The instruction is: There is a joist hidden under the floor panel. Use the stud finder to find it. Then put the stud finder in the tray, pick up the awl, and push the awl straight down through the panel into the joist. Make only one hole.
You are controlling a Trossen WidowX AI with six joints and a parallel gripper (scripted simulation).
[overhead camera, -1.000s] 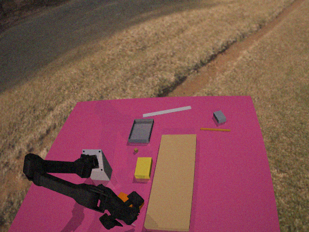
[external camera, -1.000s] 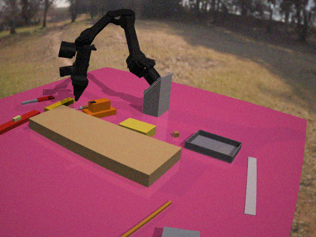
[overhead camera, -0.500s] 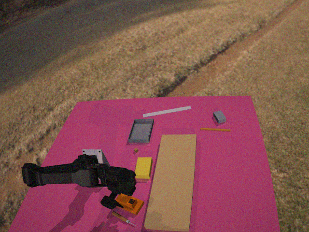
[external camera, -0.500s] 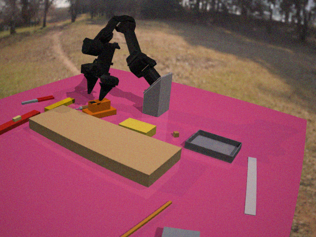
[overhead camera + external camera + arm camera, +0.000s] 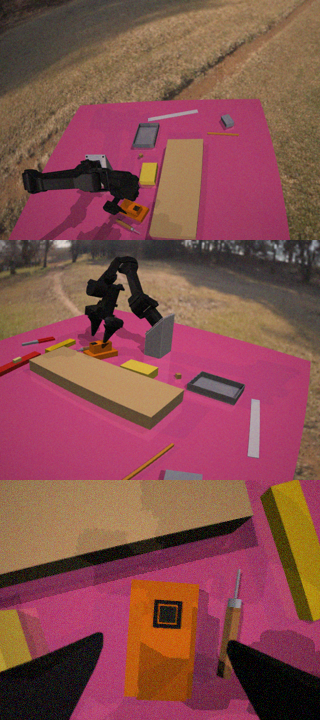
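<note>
Right now my gripper tip is 30 mm above the orange stud finder. From my gripper tip the other things lie so: awl: 20 mm behind, 80 mm to the right, 60 mm below; yellow bar: 10 mm ahead, 190 mm to the right, 60 mm below; small tan cube: 10 mm ahead, 330 mm to the left, 60 mm below.
</note>
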